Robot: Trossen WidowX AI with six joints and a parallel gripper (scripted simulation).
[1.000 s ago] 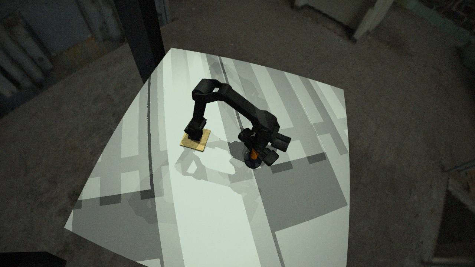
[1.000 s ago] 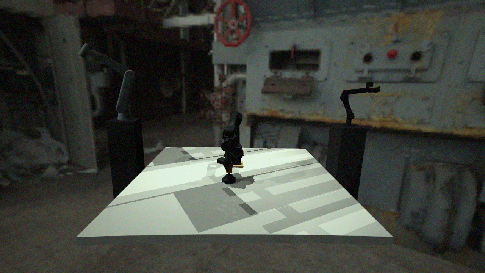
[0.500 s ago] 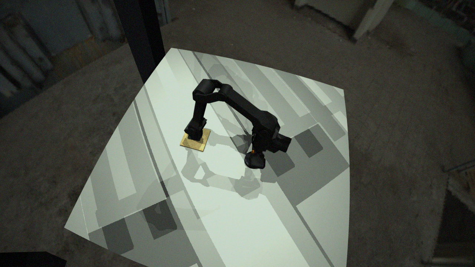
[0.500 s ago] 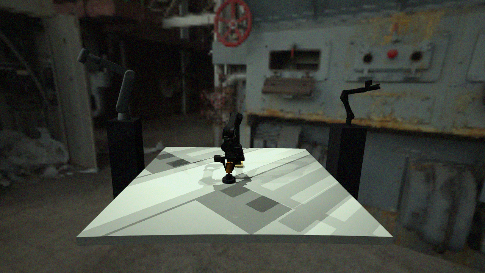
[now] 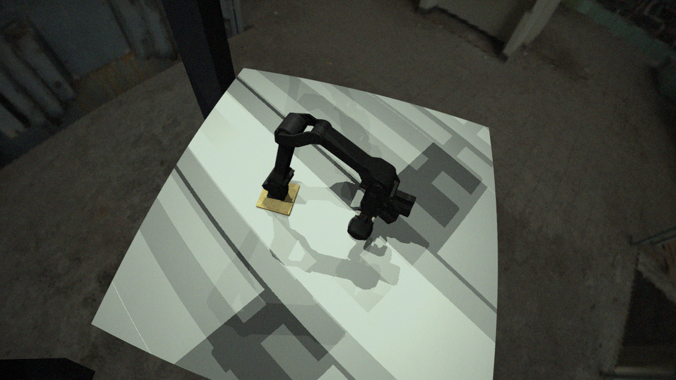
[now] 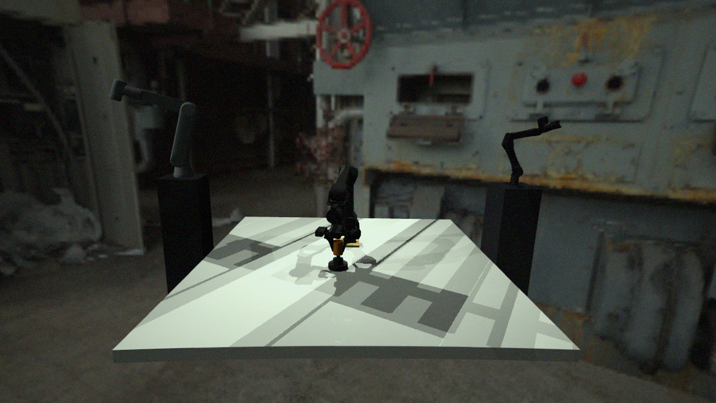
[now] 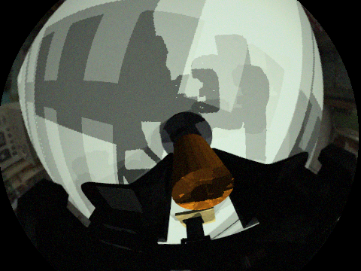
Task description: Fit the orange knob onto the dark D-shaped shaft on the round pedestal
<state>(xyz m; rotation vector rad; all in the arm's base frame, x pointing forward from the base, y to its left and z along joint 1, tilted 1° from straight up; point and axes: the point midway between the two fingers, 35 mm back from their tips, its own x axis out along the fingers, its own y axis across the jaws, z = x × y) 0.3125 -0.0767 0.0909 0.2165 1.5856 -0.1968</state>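
The orange knob is 20 mm above my gripper tip. The rest, counted from my gripper tip: round pedestal: 40 mm below.
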